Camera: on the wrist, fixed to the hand. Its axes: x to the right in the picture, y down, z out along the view.
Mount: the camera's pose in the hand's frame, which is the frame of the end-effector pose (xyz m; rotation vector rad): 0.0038 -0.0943 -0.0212 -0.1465 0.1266 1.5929
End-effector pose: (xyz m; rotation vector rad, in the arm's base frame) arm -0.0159 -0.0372 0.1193 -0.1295 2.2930 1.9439
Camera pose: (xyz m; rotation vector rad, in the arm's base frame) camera -0.0064 -0.0736 0.0302 -1.1617 -1.2815 -1.3363
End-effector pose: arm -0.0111 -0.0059 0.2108 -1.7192 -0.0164 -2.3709
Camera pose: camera -0.0489 0.0828 0.2185 -0.8564 1.0886 -1.1937
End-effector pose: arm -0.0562 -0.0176 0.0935 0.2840 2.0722 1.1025
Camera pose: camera -0.0600 -0.0856 0.0248 -1.8113 -1.4256 -1.8804
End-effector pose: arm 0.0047 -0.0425 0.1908 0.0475 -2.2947 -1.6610
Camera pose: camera -0.0076 -0.0938 0.1097 -1.2620 -1.2254 -0.8100
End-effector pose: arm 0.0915 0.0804 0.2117 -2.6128 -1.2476 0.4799
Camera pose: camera 0.0342 0.1410 0.2608 2.7938 -0.9978 -0.3254
